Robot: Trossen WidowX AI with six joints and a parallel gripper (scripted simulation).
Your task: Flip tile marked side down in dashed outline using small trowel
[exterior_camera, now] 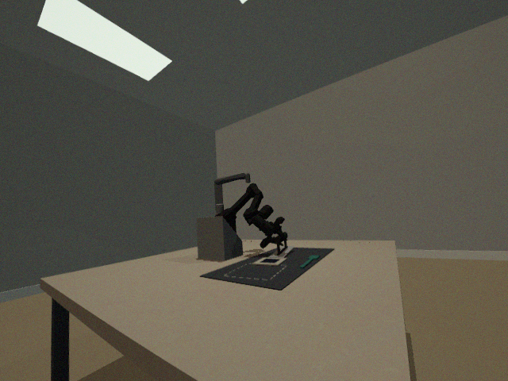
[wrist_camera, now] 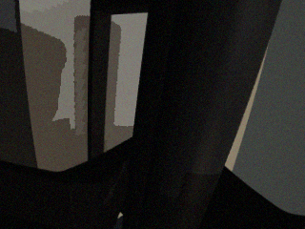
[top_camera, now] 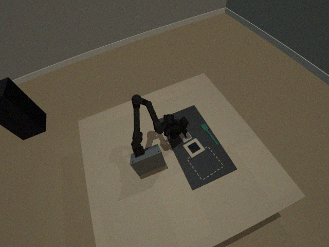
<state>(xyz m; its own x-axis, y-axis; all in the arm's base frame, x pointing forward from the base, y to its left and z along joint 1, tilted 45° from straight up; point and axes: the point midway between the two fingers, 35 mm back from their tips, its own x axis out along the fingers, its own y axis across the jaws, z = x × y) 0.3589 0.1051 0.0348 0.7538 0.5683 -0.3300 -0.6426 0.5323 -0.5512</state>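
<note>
My gripper tip is 15 cm to the left of the tile and 6 cm above it. From my gripper tip the other things lie so: trowel (15 cm ahead, 8 cm to the right, 6 cm below).
</note>
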